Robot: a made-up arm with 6 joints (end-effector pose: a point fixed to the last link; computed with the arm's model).
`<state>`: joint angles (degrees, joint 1 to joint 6).
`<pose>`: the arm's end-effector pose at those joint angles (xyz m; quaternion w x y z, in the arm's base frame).
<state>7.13 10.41 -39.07 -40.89 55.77 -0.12</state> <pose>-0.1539 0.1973 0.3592 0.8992 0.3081 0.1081 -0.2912</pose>
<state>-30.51 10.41 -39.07 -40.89 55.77 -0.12</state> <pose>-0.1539 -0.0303 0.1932 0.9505 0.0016 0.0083 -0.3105</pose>
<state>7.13 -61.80 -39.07 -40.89 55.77 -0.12</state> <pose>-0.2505 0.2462 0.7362 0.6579 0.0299 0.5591 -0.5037</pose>
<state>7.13 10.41 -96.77 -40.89 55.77 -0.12</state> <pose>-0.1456 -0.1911 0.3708 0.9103 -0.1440 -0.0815 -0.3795</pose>
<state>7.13 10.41 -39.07 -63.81 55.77 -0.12</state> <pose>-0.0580 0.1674 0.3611 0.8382 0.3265 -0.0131 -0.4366</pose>
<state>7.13 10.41 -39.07 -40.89 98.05 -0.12</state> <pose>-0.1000 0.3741 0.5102 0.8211 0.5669 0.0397 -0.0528</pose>
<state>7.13 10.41 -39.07 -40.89 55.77 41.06</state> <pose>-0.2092 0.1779 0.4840 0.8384 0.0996 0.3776 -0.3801</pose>
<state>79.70 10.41 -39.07 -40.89 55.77 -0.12</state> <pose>-0.1539 0.1863 0.8757 0.5425 0.7805 0.2595 -0.1708</pose>
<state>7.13 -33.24 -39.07 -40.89 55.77 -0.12</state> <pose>-0.2717 0.2181 0.5758 0.7915 0.1479 0.3979 -0.4397</pose>
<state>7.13 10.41 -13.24 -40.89 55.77 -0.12</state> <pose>-0.1782 0.3345 0.4731 0.8196 0.4920 0.1869 -0.2262</pose>
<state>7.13 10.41 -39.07 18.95 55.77 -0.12</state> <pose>-0.3825 0.1032 0.4098 0.8874 0.2056 0.3925 0.1271</pose>
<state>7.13 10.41 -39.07 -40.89 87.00 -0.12</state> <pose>-0.1028 0.3350 0.4599 0.8529 0.5054 0.0584 -0.1172</pose>
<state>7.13 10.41 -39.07 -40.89 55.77 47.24</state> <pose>-0.2095 0.1773 0.5051 0.8197 0.0665 0.4147 -0.3895</pose>
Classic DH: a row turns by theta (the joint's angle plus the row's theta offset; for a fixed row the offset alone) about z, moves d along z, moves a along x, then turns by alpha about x. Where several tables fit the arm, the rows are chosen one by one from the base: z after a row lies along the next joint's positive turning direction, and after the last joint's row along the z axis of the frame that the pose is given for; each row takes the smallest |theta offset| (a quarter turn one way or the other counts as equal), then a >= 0, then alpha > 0; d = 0 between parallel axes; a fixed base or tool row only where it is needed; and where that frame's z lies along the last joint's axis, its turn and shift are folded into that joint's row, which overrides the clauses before.
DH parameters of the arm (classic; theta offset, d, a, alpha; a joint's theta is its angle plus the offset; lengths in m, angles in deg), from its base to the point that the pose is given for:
base (fixed): -90 0.61 0.16 -90
joint 1: 73.8 0.1046 -0.0653 83.43
joint 2: 0 -0.1568 -0.1153 -83.43
joint 3: -61.89 -0.2253 -0.0376 75.28
joint 4: 0 0.016 0.0139 -75.28
joint 5: 82.42 0.012 0.2997 -137.27
joint 6: -63.86 0.0658 -0.1619 125.3
tool (fixed): -55.92 -0.1353 0 0

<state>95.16 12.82 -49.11 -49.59 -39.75 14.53</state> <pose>-0.4712 -0.0853 0.7283 0.5970 0.0460 0.6848 -0.4155</pose>
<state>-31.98 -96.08 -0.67 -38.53 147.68 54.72</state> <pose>0.4130 0.3365 0.5327 0.5233 0.4845 0.3570 -0.6033</pose>
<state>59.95 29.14 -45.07 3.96 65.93 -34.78</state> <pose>-0.2028 0.3905 0.7191 0.5415 0.8188 -0.0560 0.1824</pose>
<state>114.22 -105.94 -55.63 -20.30 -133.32 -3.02</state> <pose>0.5959 -0.6187 0.9291 0.6201 -0.6491 -0.3398 0.2806</pose>
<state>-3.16 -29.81 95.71 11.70 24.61 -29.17</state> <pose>-0.0892 0.4690 1.0588 0.2896 0.9517 0.1015 -0.0096</pose>
